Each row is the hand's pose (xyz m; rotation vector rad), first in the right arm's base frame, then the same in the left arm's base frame.
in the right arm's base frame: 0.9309 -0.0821 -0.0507 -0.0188 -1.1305 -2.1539
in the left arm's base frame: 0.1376 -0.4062 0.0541 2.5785 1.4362 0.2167
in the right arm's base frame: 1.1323 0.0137 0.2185 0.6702 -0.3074 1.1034
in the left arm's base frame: 0.3383 -0.6682 -0.0613 -0.5700 1.2485 -0.6906
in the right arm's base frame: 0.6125 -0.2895 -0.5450 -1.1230 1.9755 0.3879
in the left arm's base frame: -0.2155 0.0384 0.3116 -0.1651 -1.7103 1.0824
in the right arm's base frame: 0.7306 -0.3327 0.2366 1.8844 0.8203 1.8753
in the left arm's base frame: 0.5028 -0.1781 0.0589 1.1815 0.6597 -1.0377
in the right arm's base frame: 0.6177 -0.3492 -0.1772 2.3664 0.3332 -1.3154
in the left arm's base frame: 0.1393 -0.0031 0.2054 -0.2980 -1.5287 -1.9026
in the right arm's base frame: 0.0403 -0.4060 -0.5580 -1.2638 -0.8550 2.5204
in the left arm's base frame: -0.1869 0.6093 0.1913 0.3431 2.0100 1.5356
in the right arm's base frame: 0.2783 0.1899 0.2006 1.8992 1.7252 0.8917
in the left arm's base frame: 0.2232 0.0598 -0.5278 1.2620 0.3928 -2.0474
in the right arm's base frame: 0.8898 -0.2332 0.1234 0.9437 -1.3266 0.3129
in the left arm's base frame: 0.3604 -0.3423 0.0874 -1.1932 0.2029 -0.2263
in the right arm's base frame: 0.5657 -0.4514 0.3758 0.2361 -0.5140 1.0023
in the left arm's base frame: 0.6770 -0.0060 0.0328 -0.9349 1.4543 -0.4039
